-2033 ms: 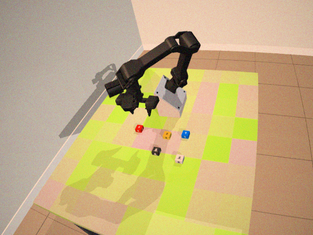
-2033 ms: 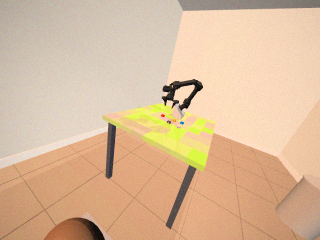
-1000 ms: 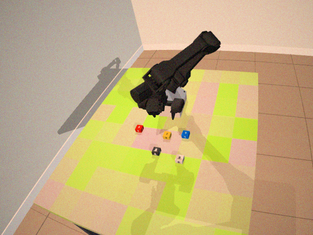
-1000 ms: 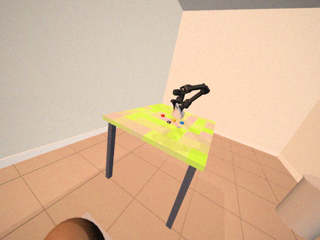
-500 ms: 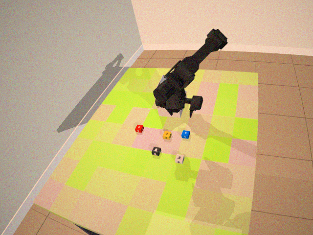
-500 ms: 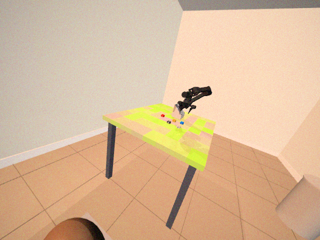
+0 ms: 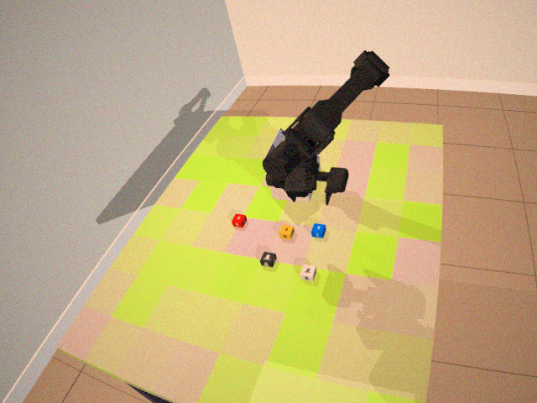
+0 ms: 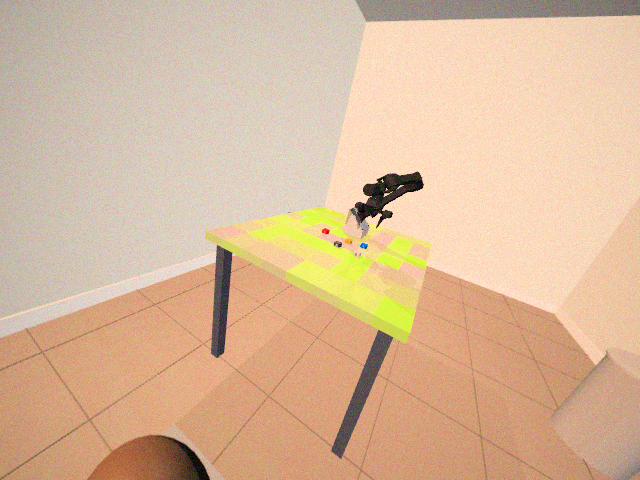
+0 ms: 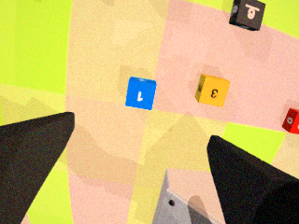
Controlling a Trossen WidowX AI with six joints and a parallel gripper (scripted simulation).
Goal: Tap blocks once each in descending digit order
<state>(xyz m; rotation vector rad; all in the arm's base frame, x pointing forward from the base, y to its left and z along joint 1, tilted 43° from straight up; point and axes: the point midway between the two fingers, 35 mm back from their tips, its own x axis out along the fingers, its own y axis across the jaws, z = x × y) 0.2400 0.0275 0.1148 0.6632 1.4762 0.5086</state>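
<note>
My gripper tip is 13 cm short of the white block and 12 cm above it. Round my gripper tip: red block 23 cm to the right, 12 cm below, 3 cm behind; blue block 12 cm below, 1 cm to the left, 1 cm behind; black block 12 cm below, 11 cm to the right, 10 cm ahead.
</note>
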